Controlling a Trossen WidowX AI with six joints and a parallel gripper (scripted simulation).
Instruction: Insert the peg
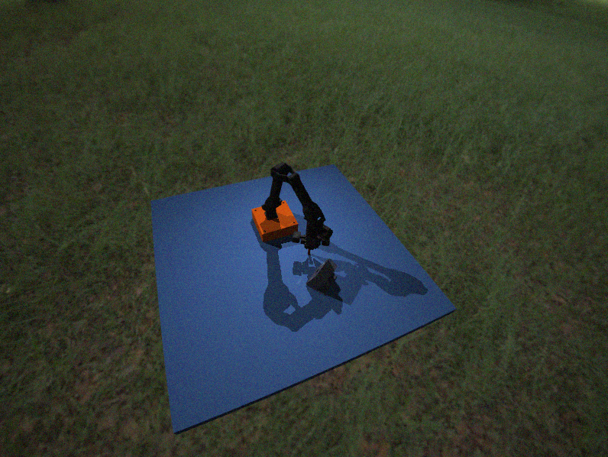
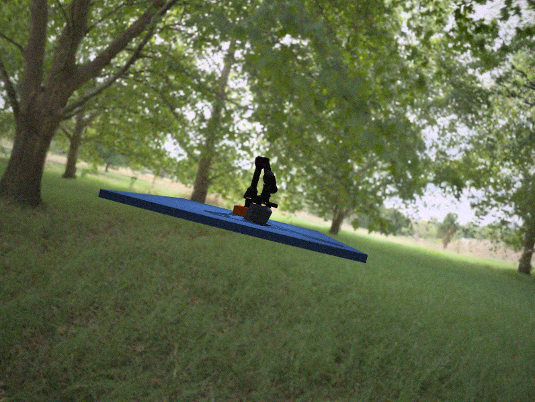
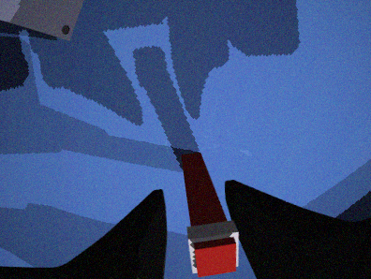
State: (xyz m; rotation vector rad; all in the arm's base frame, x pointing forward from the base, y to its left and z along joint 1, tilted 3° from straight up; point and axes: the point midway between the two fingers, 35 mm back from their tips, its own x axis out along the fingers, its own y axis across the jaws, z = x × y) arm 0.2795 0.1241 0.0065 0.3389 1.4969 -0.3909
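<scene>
My gripper tip is 17 cm short of the grey sloped panel, 1 cm to the left of it and 1 cm below it. Round my gripper tip: square peg 2 cm above.
</scene>
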